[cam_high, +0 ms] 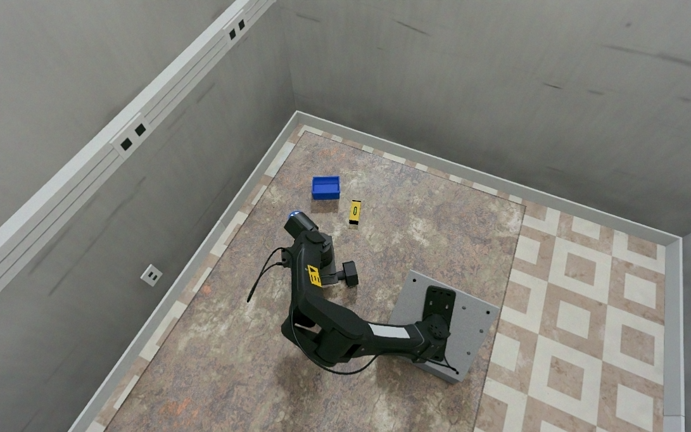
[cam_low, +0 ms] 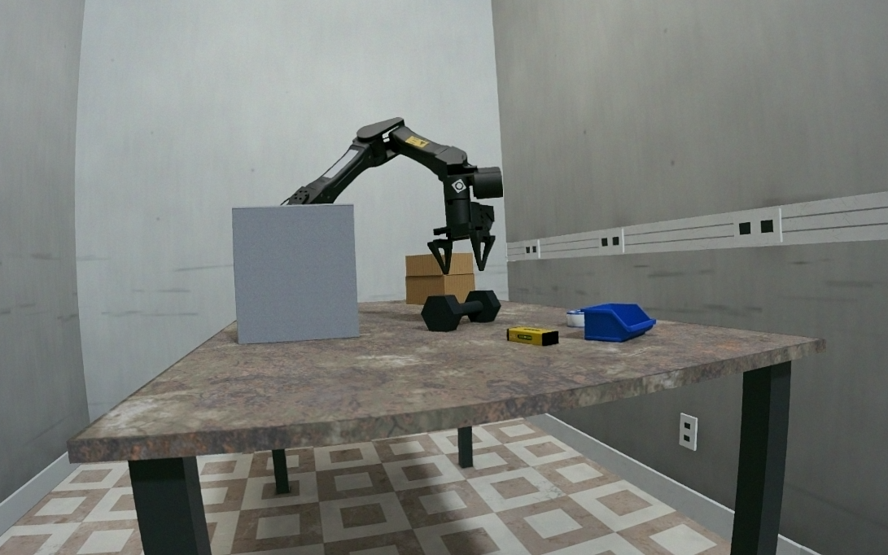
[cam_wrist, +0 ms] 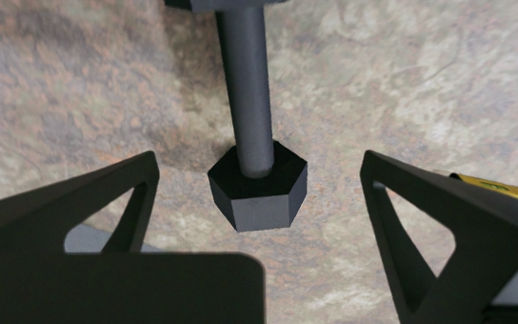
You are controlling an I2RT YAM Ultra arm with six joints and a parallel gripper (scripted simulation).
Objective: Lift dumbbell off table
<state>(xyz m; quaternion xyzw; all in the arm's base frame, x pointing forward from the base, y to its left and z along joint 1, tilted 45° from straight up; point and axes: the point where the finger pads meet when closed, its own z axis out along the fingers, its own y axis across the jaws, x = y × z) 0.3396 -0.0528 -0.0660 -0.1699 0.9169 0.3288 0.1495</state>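
Now: hand 90 mm above the black dumbbell. The rest, counted from my hand: blue bin 330 mm to the right, 110 mm ahead, 100 mm below; then cardboard box 650 mm to the left, 230 mm ahead, 50 mm below; then white round object 180 mm to the right, 170 mm ahead, 110 mm below.
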